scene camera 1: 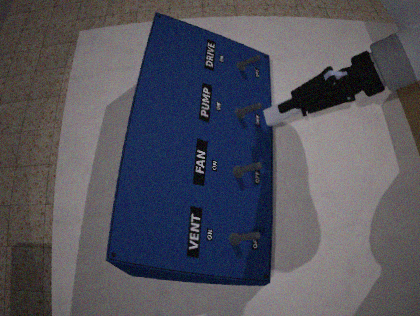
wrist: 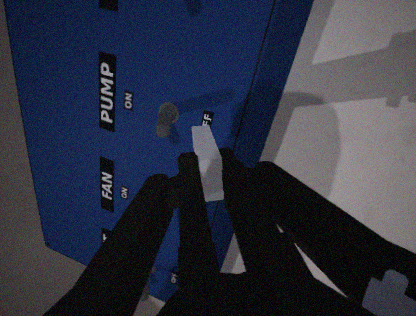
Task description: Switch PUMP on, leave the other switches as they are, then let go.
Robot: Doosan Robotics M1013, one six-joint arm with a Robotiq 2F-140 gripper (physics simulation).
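Frame: origin at the arm's base, x up, y ahead, z left, level; millimetres.
Seen in the pictures: gripper, fingertip midpoint: (scene camera 1: 266, 118) (wrist: 201, 141).
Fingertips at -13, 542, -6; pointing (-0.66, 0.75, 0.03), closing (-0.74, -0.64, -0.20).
Pixels of each thing's middle, then the offset from my fingertips to it, as dx, dy, dz. Level surfaces: height alone.
- blue switch panel, body centre: (wrist: 147, 133) (scene camera 1: 199, 146) -32, +127, +41
- PUMP lever, body centre: (wrist: 163, 122) (scene camera 1: 250, 108) +17, +32, -11
- DRIVE lever, body centre: (scene camera 1: 250, 60) +17, +22, -130
- FAN lever, body centre: (scene camera 1: 249, 167) +17, +43, +109
- VENT lever, body centre: (scene camera 1: 246, 236) (wrist: 145, 283) +17, +54, +228
- pale surface, surface height: dx -95
The blue switch panel (scene camera 1: 160, 125) (wrist: 55, 125) carries four grey levers. The PUMP lever (scene camera 1: 248, 110) (wrist: 167, 120) has its right end beside its OFF label in the scene view, lying the same way as the DRIVE lever (scene camera 1: 248, 62), the FAN lever (scene camera 1: 247, 169) and the VENT lever (scene camera 1: 245, 237). My gripper (scene camera 1: 274, 116) (wrist: 201, 141) is shut and holds nothing. Its pale fingertips are at the panel's right edge, just right of the PUMP lever in the scene view. In the wrist view a gap shows between the fingertips and the lever, and they partly cover the OFF label.
The panel stands on a pale surface (scene camera 1: 340, 185) (wrist: 375, 165). The FAN lever stands below PUMP and the DRIVE lever above it in the scene view. The arm reaches in from the upper right, and its shadow falls on the panel and the surface.
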